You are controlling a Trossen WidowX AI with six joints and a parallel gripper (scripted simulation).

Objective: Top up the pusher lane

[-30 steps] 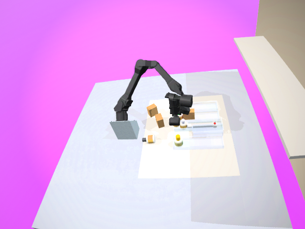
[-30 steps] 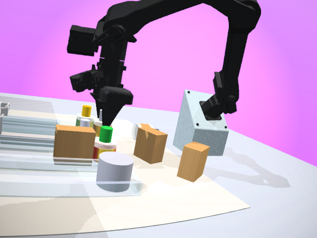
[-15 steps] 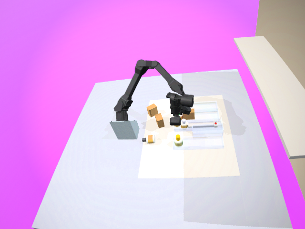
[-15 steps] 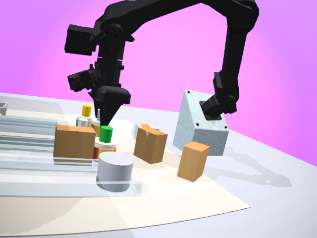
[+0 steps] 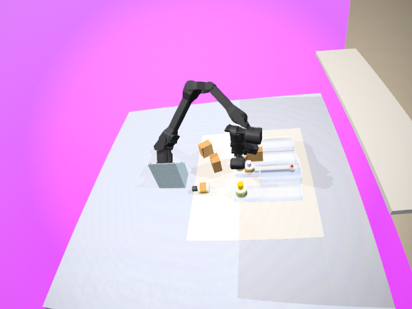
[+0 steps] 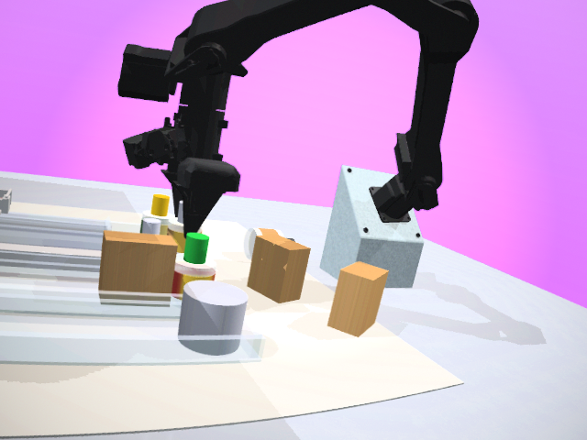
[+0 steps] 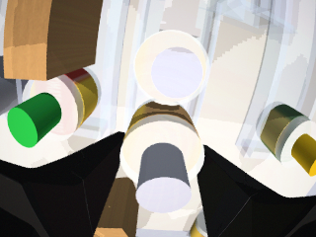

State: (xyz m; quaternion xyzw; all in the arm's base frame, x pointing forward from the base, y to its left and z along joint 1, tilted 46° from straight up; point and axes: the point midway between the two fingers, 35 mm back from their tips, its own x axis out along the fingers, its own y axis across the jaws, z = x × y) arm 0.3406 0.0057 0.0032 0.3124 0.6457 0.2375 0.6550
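The block lies 80 mm ahead of my gripper tip, 70 mm to the left of it and 20 mm below it. From my gripper tip the other things lie so: sprung lane (150 mm ahead, 40 mm below, 30 mm to the right); grey cylinder (170 mm to the left, 30 mm below, 20 mm ahead).
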